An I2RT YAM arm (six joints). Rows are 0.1 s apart.
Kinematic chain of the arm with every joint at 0, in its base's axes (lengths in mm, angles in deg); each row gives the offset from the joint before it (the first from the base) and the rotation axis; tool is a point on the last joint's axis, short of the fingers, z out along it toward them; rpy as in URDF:
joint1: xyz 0 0 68 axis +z
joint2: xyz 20 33.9 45.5 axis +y
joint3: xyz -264 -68.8 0 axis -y
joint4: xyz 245 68.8 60 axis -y
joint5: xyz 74 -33.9 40.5 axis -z
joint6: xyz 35.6 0 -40.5 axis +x
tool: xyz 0 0 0 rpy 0 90 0
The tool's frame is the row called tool.
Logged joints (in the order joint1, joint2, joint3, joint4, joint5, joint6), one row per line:
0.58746, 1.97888, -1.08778, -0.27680, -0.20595, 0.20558
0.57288, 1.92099, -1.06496, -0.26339, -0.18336, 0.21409
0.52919, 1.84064, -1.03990, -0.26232, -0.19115, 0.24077
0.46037, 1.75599, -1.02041, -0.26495, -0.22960, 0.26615
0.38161, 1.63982, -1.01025, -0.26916, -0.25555, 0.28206
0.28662, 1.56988, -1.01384, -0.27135, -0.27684, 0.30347
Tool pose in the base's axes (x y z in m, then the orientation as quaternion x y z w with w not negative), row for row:
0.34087, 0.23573, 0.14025, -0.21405, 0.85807, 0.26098, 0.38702
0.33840, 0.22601, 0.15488, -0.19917, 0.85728, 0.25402, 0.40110
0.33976, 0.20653, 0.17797, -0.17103, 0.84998, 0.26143, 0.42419
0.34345, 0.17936, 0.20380, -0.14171, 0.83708, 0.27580, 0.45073
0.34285, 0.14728, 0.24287, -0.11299, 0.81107, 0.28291, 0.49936
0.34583, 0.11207, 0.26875, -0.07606, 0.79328, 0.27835, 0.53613
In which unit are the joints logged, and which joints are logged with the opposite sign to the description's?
The joints are logged in radians. Opposite sign: joint3, joint4.
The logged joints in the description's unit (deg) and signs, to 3 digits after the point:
33.659, 113.381, 62.325, 15.859, -11.800, 11.779
32.824, 110.065, 61.018, 15.091, -10.506, 12.266
30.320, 105.461, 59.582, 15.030, -10.952, 13.795
26.377, 100.611, 58.465, 15.181, -13.155, 15.249
21.865, 93.955, 57.883, 15.422, -14.642, 16.161
16.422, 89.947, 58.089, 15.547, -15.862, 17.388

